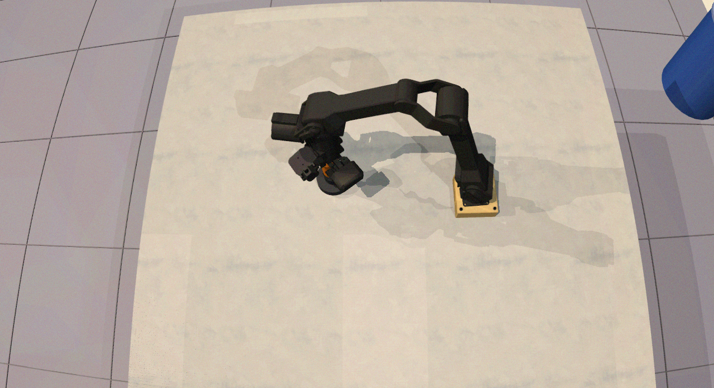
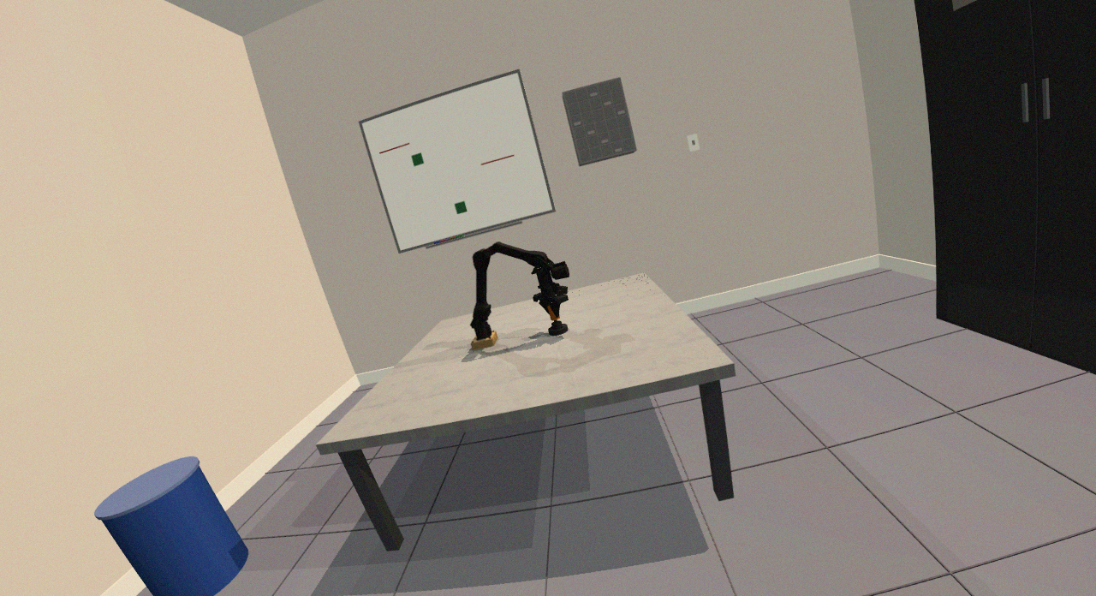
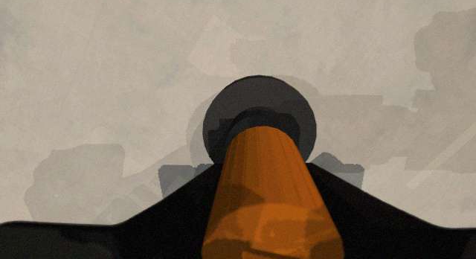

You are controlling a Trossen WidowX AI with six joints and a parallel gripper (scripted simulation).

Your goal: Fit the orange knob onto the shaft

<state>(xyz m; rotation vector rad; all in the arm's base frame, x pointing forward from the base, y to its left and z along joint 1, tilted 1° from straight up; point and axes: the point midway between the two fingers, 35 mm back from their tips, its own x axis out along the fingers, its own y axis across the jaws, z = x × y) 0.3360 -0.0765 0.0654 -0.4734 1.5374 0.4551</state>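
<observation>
Now: gripper tip 2 cm below the orange knob. Also, from my gripper tip: dark round pedestal 4 cm below.
</observation>
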